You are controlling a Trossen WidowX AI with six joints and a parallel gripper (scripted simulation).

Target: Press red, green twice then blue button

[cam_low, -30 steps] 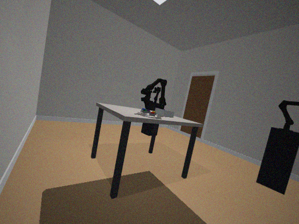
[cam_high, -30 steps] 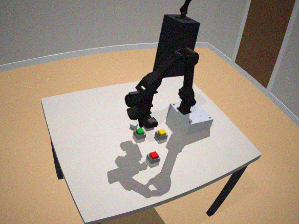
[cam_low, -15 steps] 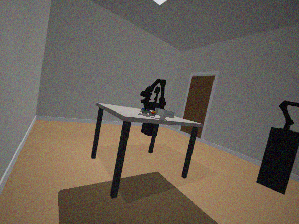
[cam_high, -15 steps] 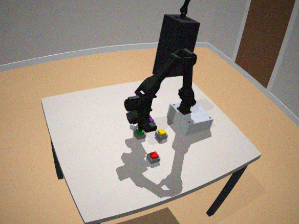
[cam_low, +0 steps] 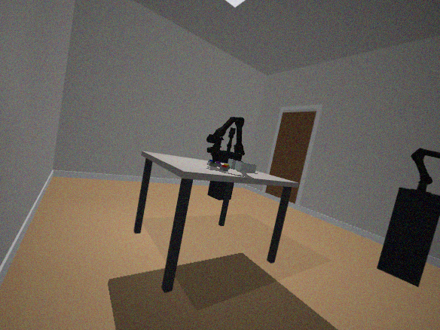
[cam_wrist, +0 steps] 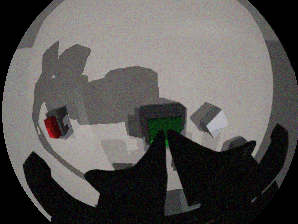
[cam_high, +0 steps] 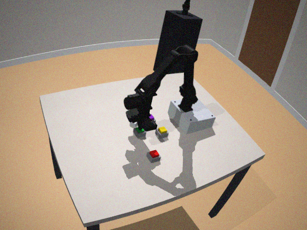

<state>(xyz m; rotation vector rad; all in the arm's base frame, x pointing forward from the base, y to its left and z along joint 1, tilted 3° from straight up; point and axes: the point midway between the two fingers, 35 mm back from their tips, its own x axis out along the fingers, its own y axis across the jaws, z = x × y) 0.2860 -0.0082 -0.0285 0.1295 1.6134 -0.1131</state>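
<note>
Right now my gripper tip is 10 mm above the green button. Also, from my gripper tip: red button 170 mm to the left, 40 mm ahead; then purple button 100 mm behind, 50 mm to the right; then small white block 80 mm to the right, 20 mm below, 20 mm behind.
</note>
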